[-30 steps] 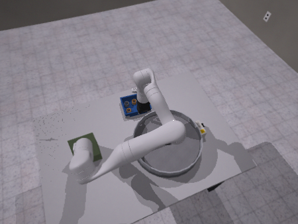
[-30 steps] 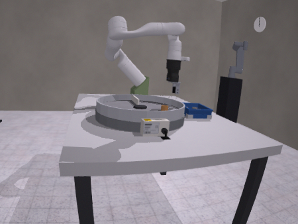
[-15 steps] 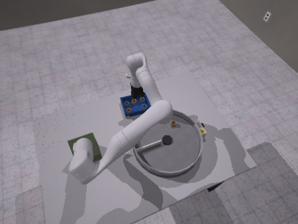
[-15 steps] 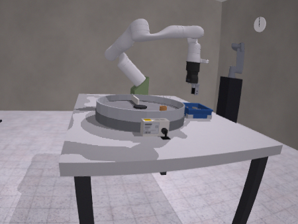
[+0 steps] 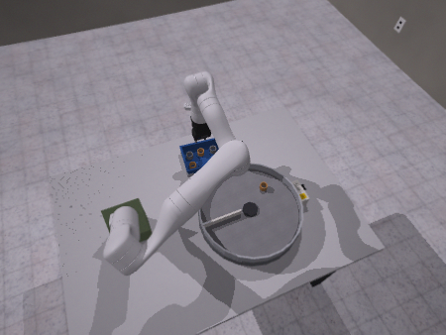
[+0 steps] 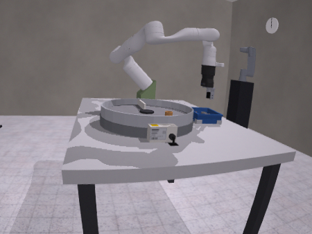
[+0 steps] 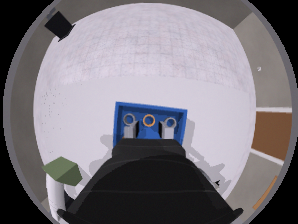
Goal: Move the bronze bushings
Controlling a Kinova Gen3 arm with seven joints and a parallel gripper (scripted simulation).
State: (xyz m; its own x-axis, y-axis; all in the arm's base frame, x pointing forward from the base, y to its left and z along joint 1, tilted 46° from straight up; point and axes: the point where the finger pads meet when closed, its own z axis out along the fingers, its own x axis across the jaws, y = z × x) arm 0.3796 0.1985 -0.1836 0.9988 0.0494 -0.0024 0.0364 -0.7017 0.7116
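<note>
Now: the crate 3 cm to the right of my hand and 11 cm below it. The rest, counted from my hand: turntable 11 cm ahead, 37 cm to the right, 9 cm below; then turntable disc 9 cm ahead, 37 cm to the right, 8 cm below.
</note>
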